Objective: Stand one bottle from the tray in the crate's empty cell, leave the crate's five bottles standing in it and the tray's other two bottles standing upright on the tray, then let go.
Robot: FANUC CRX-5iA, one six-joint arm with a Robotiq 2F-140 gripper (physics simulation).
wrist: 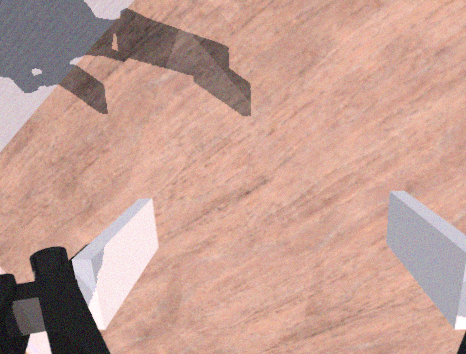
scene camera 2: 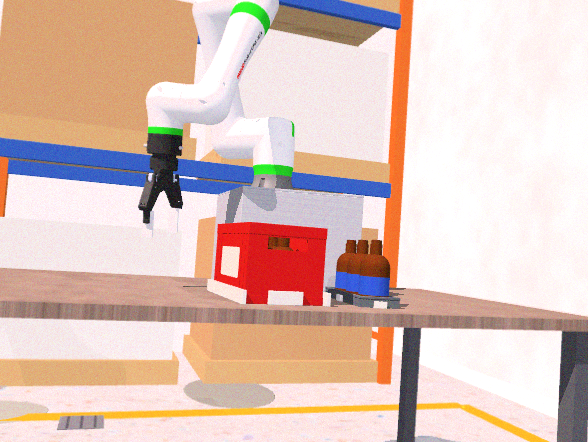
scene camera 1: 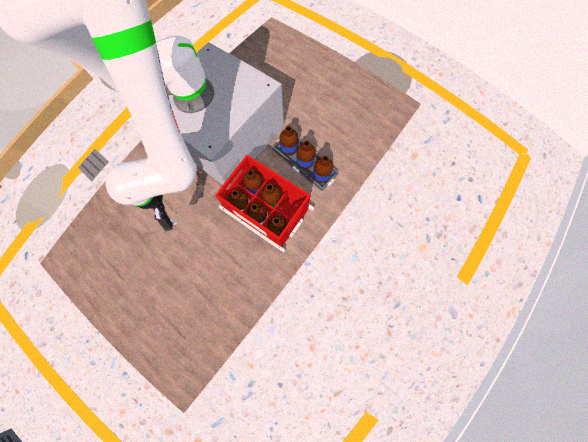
Labels:
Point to a bottle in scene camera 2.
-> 374, 279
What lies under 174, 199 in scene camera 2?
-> The gripper.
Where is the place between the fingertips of the gripper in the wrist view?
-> At 268, 221

